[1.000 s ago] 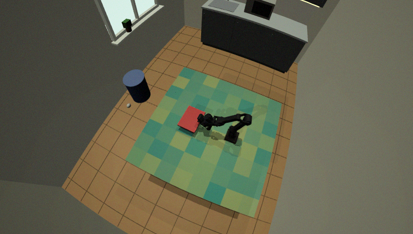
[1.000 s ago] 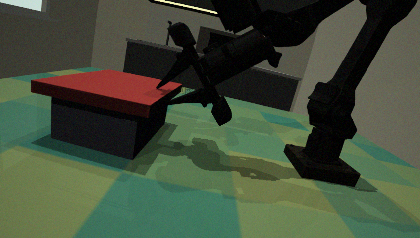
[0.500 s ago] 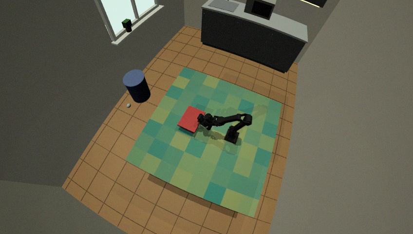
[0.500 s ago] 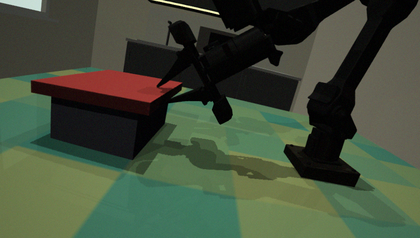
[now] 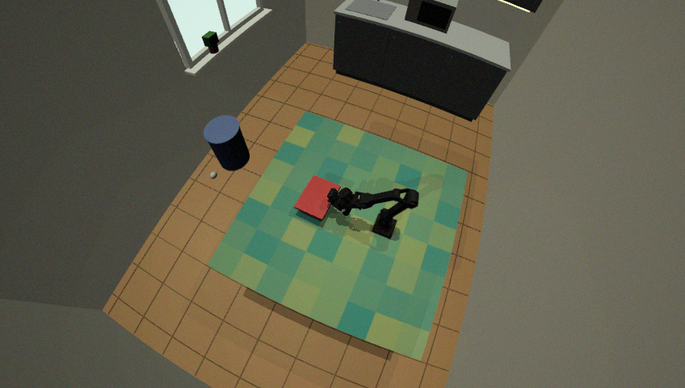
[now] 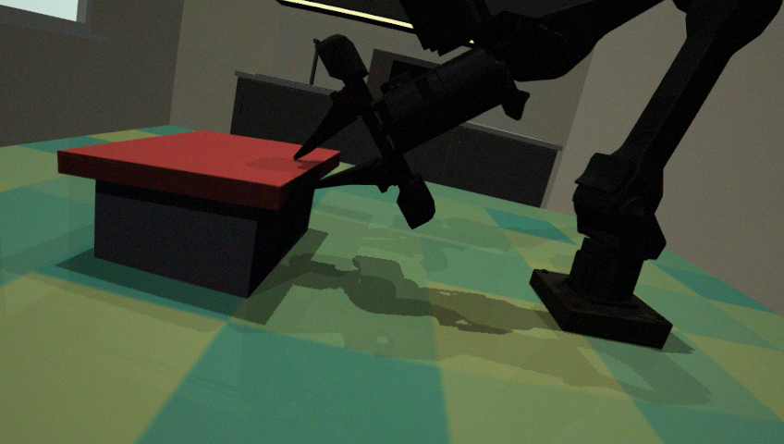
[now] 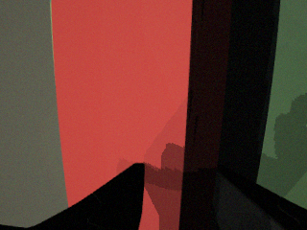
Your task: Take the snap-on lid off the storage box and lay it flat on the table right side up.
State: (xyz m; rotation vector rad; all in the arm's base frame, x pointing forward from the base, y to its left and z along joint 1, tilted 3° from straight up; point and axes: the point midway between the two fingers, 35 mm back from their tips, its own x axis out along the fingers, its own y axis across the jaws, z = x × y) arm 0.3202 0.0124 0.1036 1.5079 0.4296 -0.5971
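My gripper tip is 8 cm short of the red lid and 1 cm to the left of it. The rest, counted from my gripper tip: storage box 8 cm ahead, 1 cm to the right, 5 cm below.
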